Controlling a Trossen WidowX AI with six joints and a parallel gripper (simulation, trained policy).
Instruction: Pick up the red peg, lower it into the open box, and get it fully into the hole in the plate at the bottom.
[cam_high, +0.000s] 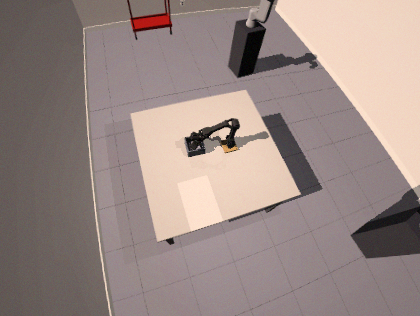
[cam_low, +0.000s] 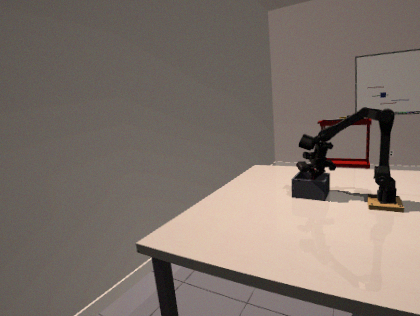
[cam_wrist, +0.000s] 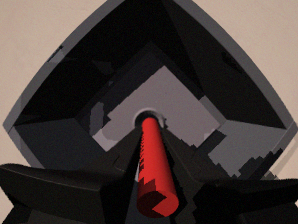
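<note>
Now: gripper tip 1 cm below the red peg. Also, from my gripper tip: grey plate: 3 cm below; dark box: 5 cm below.
</note>
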